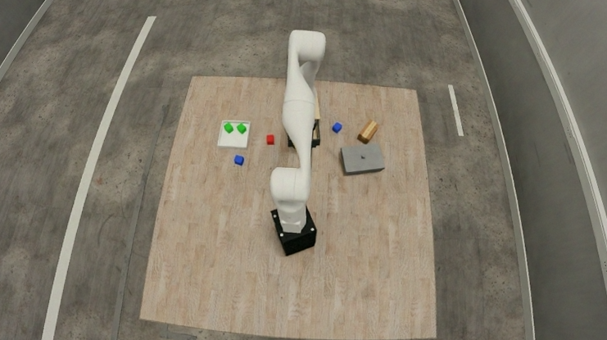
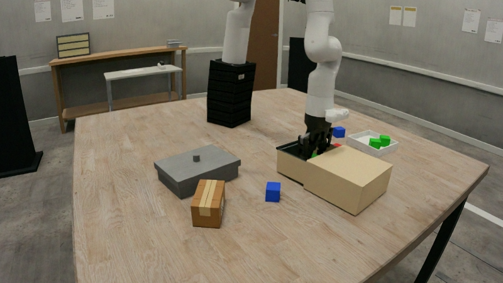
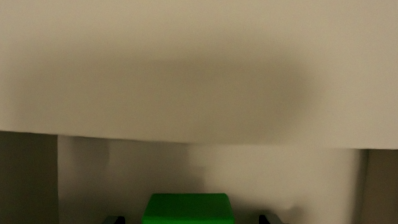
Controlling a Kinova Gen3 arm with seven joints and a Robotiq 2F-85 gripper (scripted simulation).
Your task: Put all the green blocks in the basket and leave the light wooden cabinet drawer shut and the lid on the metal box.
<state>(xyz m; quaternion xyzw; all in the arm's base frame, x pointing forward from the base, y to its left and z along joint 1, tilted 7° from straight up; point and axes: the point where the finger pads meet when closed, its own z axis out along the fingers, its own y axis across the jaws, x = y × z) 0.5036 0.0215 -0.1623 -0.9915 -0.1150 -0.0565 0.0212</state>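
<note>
Right now the drawer is 1 cm to the right of my hand. The rest, counted from my hand: light wooden cabinet 7 cm ahead; then grey metal box 11 cm behind, 30 cm to the right, 1 cm below; then red block 5 cm behind, 15 cm to the left, 2 cm below.
</note>
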